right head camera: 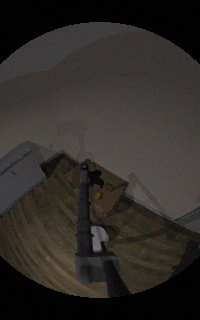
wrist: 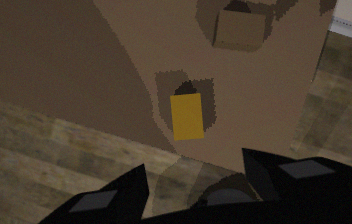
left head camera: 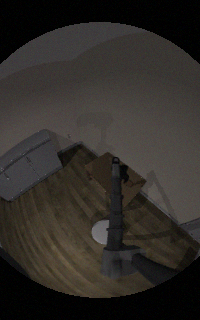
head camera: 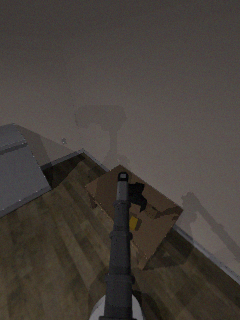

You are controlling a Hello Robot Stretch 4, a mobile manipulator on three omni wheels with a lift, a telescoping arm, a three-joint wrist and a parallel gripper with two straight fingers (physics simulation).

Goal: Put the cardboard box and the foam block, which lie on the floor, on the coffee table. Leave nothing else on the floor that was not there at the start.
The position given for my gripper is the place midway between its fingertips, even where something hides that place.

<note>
I see my gripper [wrist: 195, 171] and a yellow foam block [wrist: 186, 109].
</note>
